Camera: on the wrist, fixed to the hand. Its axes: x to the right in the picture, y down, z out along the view.
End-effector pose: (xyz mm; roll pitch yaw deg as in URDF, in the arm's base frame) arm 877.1 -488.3 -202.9 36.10 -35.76 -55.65
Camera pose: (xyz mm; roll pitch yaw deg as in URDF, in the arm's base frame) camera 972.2 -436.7 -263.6 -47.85 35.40 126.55
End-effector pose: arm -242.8 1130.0 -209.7 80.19 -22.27 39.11
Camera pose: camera -345.3 1196.2 -187.5 -92.57 23.27 -139.23
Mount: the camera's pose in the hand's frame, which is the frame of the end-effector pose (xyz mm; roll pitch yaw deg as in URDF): -26.5 54.1 -108.4 -13.04 -1.33 -178.75
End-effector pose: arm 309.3 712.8 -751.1 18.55 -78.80 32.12
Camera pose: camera 330.4 827.3 -793.7 -24.08 77.83 -140.23
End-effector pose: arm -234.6 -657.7 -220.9 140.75 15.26 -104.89
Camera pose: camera -210.2 -669.9 -99.9 -153.74 -13.44 74.98
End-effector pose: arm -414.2 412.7 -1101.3 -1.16 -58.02 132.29
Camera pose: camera -505.6 436.1 -1181.8 -9.99 56.64 -45.49
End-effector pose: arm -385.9 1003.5 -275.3 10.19 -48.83 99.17
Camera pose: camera -466.3 1046.9 -359.2 -21.59 47.72 -78.65
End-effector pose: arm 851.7 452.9 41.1 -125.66 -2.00 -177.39
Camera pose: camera 873.4 573.6 59.4 112.58 1.76 0.80
